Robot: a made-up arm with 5 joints.
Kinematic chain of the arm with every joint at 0, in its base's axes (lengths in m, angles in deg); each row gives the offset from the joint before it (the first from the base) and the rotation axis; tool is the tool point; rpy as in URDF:
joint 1: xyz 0 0 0.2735 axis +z
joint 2: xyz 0 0 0 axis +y
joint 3: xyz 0.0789 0 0.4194 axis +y
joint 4: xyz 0.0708 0 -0.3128 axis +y
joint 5: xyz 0.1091 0 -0.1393 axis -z
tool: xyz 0 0 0 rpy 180 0 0
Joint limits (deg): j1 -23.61..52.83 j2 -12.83..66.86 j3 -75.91..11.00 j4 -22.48..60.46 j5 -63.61..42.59
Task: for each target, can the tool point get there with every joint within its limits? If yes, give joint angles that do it. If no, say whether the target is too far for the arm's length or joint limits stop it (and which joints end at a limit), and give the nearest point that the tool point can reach.
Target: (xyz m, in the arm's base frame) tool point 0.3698 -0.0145 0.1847
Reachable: yes | joints -2.25 21.38 -13.01 -12.64 25.22
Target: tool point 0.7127 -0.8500 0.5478
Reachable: no: too far | nearest point 0.6631 -0.2899 0.4733 | short by 0.567 m
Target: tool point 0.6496 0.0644 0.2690
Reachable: yes | joints 5.66 30.24 -63.25 16.84 6.37
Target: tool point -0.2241 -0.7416 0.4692
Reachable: no: joint limits stop it (at a limit: joint 1, joint 2, joint 3, joint 4) | nearest point -0.0292 -0.0385 0.2623 | short by 0.758 m
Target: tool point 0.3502 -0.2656 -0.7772
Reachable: no: too far | nearest point 0.3860 -0.1687 -0.1319 | short by 0.654 m
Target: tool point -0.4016 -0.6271 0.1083
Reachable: no: joint limits stop it (at a limit: joint 1, joint 2, joint 3) | nearest point -0.0299 -0.0394 0.2060 | short by 0.702 m
